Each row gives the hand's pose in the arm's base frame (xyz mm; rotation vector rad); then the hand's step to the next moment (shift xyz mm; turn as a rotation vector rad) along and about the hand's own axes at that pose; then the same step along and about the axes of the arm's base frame.
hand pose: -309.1 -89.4 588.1 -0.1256 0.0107 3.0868
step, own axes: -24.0 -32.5 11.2 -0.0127 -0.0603 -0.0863
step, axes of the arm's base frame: 24.7 31.3 13.0 0.0228 0.0588 -0.0853
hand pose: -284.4 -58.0 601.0 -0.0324 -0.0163 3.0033
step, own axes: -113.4 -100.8 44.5 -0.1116 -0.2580 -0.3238
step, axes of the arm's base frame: 125.2 83.8 48.1 0.1532 0.2432 -0.3182
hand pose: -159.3 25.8 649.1 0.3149 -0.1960 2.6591
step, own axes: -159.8 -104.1 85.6 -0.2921 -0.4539 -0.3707
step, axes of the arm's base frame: 202.5 9.0 51.0 0.3904 0.3500 -0.3923
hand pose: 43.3 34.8 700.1 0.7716 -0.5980 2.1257
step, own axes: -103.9 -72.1 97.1 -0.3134 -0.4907 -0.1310
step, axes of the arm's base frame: 141.9 -72.2 7.8 0.5083 0.2093 -0.2323
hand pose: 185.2 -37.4 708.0 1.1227 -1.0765 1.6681
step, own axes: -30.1 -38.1 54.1 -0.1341 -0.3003 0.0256
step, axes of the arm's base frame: 56.1 -45.4 -8.6 0.3216 0.0382 -0.0627
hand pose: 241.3 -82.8 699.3 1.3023 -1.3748 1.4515
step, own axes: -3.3 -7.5 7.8 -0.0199 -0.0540 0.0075
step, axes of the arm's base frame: 9.3 -6.1 -2.2 0.0575 0.0035 -0.0074
